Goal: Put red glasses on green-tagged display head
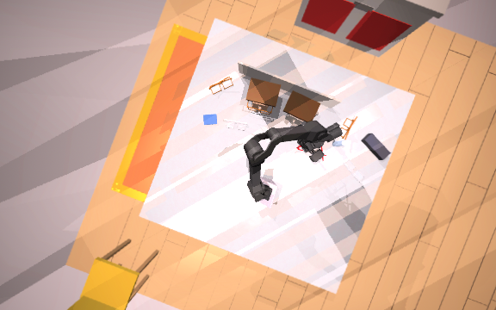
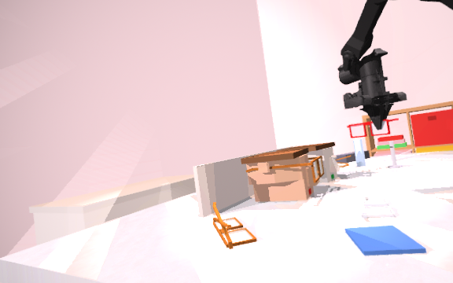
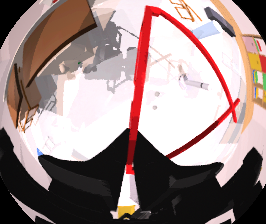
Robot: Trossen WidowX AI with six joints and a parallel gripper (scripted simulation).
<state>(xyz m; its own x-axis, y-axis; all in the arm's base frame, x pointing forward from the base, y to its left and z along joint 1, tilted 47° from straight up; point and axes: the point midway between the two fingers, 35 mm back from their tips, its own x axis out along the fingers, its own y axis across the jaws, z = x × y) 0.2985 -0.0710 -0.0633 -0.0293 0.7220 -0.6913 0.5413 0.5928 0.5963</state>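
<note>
Now: gripper tip 14 cm to the left of the white stand, 10 cm above it and 2 cm past it. Round my gripper tip: white wall panel: 30 cm ahead, 17 cm to the left, 7 cm below; then pale-blue cylinder: 23 cm to the right, 9 cm ahead, 8 cm below; then dark box: 45 cm to the right, 15 cm ahead, 11 cm below.
</note>
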